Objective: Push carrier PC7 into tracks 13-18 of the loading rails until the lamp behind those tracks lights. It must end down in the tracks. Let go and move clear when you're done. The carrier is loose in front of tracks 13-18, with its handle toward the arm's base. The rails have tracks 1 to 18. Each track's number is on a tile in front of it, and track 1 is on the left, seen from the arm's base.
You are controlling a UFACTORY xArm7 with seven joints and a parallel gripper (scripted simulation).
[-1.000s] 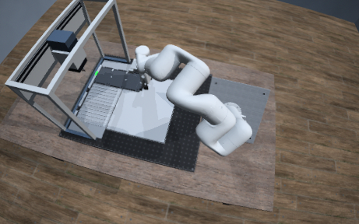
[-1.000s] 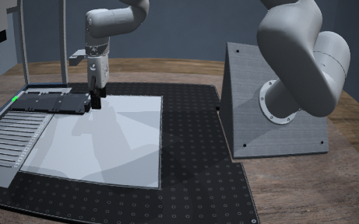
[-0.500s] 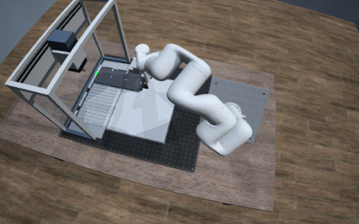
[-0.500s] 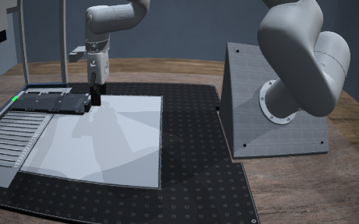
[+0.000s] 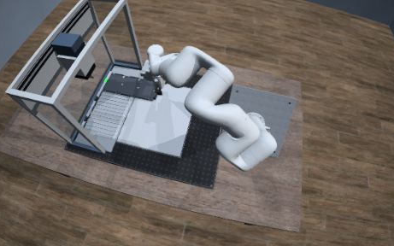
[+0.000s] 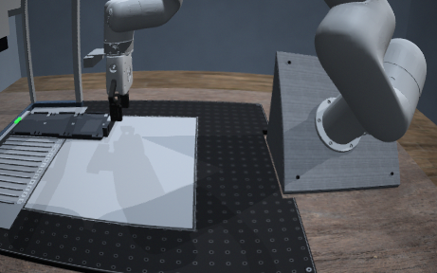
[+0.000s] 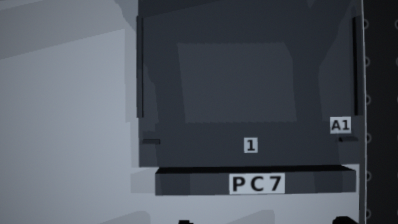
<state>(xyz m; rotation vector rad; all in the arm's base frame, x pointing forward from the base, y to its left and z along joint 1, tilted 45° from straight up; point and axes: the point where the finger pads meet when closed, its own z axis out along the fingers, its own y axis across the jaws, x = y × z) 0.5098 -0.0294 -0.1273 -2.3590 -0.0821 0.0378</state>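
The pale grey sheet is 130 mm to the left of my hand, 60 mm below it and 30 mm behind it. Also, from my hand: carrier PC7 (190 mm ahead, 40 mm below, 10 mm to the left).
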